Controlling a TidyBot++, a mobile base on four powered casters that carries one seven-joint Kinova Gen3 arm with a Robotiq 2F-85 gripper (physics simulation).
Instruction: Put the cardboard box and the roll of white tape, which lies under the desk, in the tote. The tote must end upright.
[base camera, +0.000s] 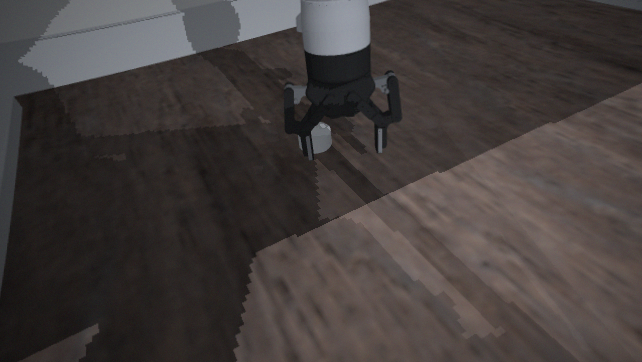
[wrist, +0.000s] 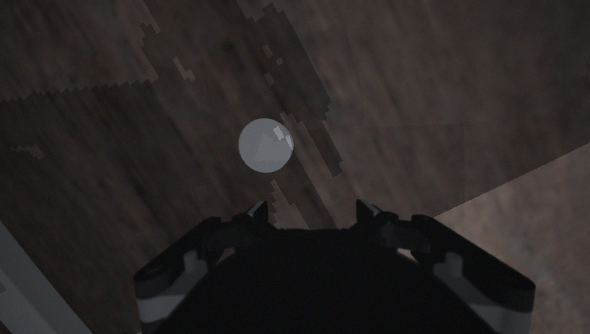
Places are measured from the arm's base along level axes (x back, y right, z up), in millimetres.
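Pixels of known places: gripper, between the fingertips: (base camera: 344, 153) (wrist: 311, 209).
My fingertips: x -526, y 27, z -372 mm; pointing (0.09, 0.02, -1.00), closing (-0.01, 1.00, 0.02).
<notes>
Behind a point stands the place of what it marks.
The roll of white tape (base camera: 322, 140) {z -376, x -567, y -2 mm} (wrist: 265, 145) {z -372, x -589, y -13 mm} lies flat on the floor in shadow. In the base camera view it shows partly hidden behind the gripper's left finger. In the wrist view it is ahead of the fingertips and a little left of the middle between them. My gripper (base camera: 345, 145) {z -372, x -526, y 27 mm} (wrist: 311, 209) {z -372, x -526, y 27 mm} points down, open and empty, above the floor and apart from the roll. The cardboard box and the tote do not show in either view.
A white wall with a baseboard (base camera: 120, 50) {z -355, x -910, y -403 mm} runs along the back left of the base camera view. Another pale edge (base camera: 11, 145) {z -379, x -620, y -471 mm} stands at its far left. A pale strip (wrist: 35, 285) {z -385, x -405, y -368 mm} shows at the lower left of the wrist view.
</notes>
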